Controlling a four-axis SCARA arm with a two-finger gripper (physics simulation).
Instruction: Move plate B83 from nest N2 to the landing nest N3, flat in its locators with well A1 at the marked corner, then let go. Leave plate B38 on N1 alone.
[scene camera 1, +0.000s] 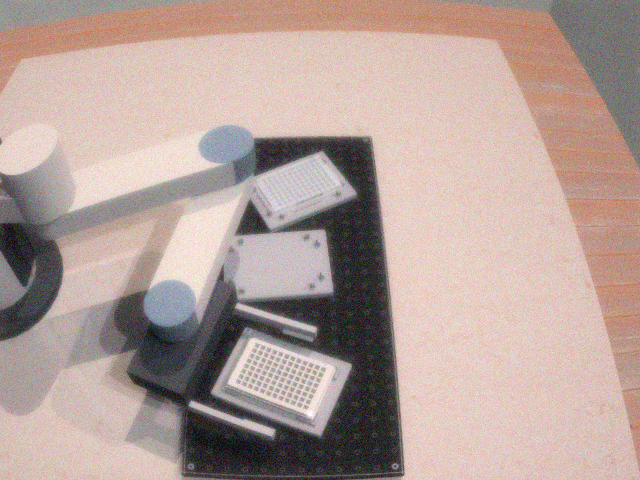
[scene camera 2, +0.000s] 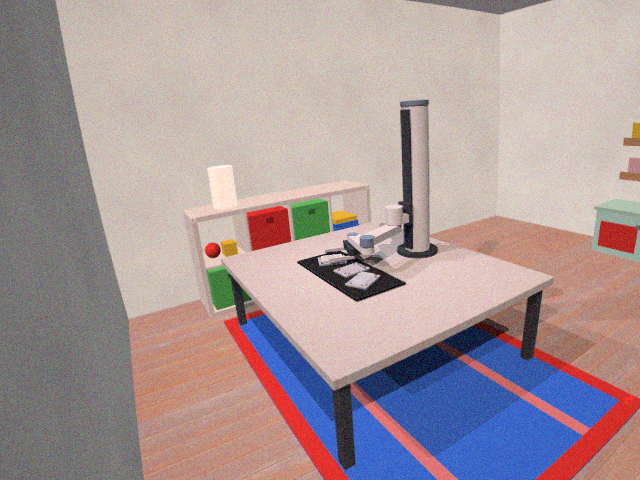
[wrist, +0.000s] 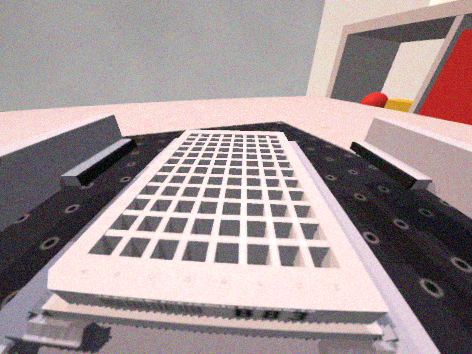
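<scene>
There is a grey nest (scene camera 1: 291, 265) that I can see, and there is a grey nest (wrist: 31, 322) as well. As for my gripper (scene camera 1: 295, 383), it holds nothing. The wrist view shows me the gripper (wrist: 244, 131) too.
</scene>
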